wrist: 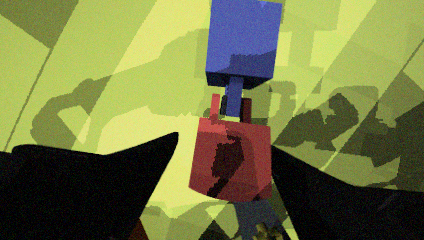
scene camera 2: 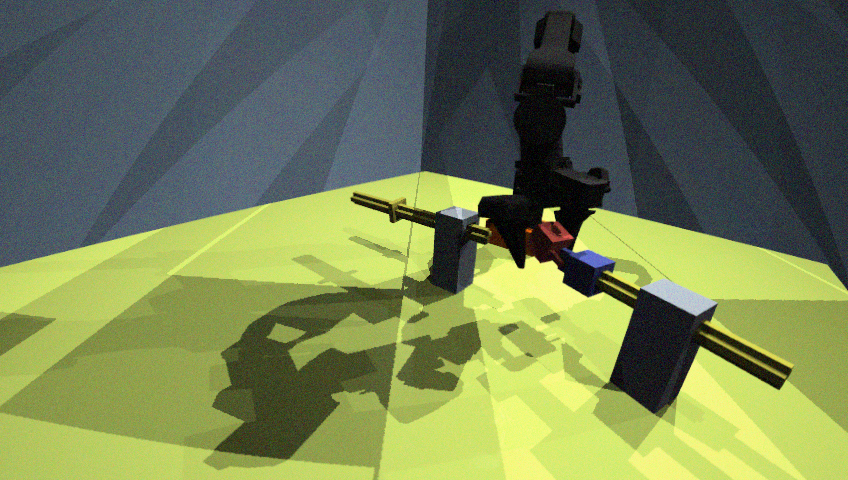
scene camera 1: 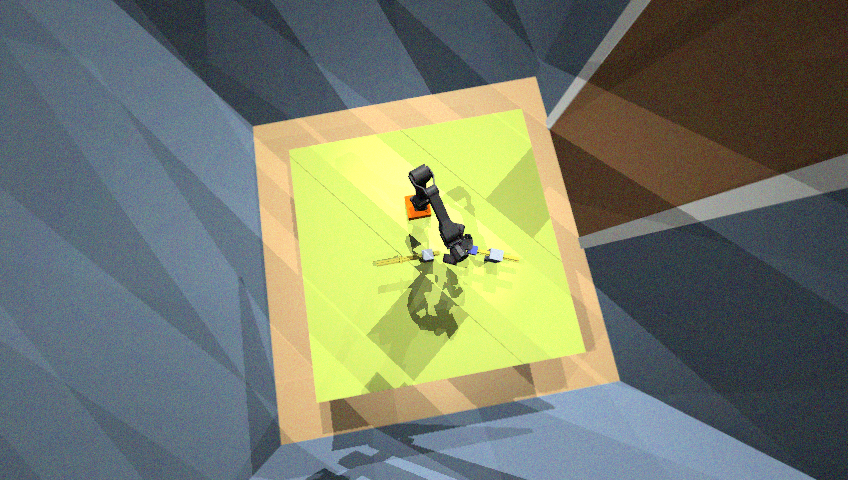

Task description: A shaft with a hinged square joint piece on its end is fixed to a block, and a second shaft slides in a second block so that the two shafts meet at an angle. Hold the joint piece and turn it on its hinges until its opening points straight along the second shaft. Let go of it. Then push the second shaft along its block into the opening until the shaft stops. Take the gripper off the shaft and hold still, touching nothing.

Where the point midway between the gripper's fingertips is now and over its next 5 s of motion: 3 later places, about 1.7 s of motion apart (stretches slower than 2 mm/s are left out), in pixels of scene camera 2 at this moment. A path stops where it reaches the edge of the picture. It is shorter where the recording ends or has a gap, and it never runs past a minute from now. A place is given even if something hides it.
My gripper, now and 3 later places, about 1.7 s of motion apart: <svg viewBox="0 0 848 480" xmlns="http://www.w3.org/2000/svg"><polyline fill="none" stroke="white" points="544,263 554,150 528,171 526,185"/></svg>
